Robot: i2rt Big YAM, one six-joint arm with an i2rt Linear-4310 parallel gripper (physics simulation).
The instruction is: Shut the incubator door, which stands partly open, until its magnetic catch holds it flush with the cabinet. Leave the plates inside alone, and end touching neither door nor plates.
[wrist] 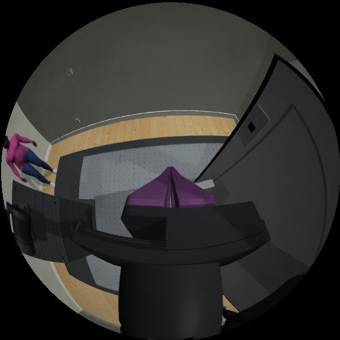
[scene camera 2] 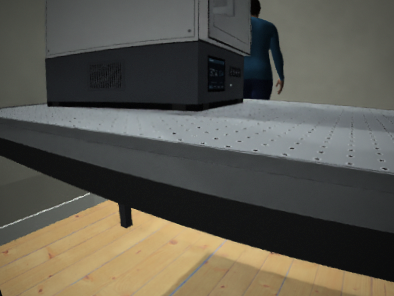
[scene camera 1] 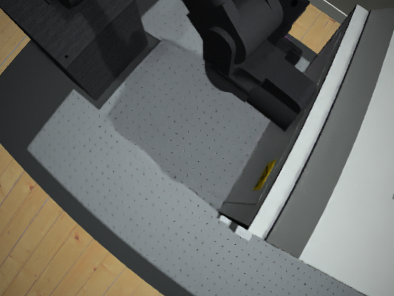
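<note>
The incubator door (scene camera 1: 309,135) (scene camera 2: 229,30) (wrist: 280,185) lies against the front of the cabinet (scene camera 1: 345,130) (scene camera 2: 125,25). A thin dark line runs between them in scene camera 1, and no wide gap shows; whether the catch holds cannot be told. The door handle (wrist: 205,185) shows as a pale bar just right of the fingers in the wrist view. My gripper (wrist: 170,171) is shut and empty, with its purple fingertips together, close to the door's face near the handle. Whether it touches the door cannot be told. The arm hides the fingertips in scene camera 1. The plates are hidden.
The perforated bench top (scene camera 1: 165,165) (scene camera 2: 300,125) (wrist: 110,170) lies in front of the door. A dark block (scene camera 1: 100,55) (wrist: 55,220) stands at the robot's base side. A yellow warning label (scene camera 1: 265,175) is on the door. People stand in the background beyond the bench.
</note>
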